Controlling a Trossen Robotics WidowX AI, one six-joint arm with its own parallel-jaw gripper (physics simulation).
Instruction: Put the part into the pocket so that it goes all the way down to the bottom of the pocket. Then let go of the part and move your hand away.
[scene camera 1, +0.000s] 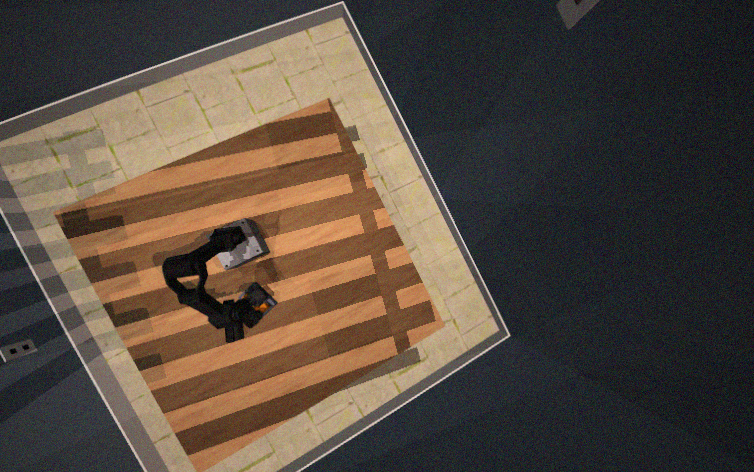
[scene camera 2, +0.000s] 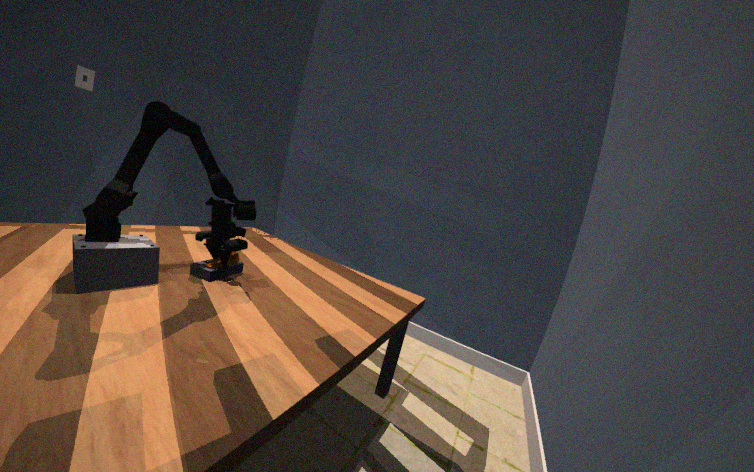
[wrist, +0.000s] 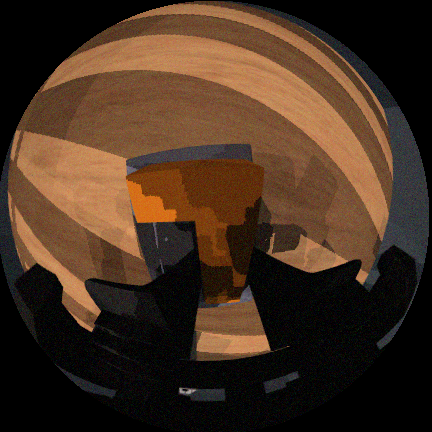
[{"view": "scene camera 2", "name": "my gripper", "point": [221, 265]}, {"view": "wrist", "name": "my gripper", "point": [221, 249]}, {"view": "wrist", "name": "orange L-shaped block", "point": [223, 196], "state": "gripped by my gripper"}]
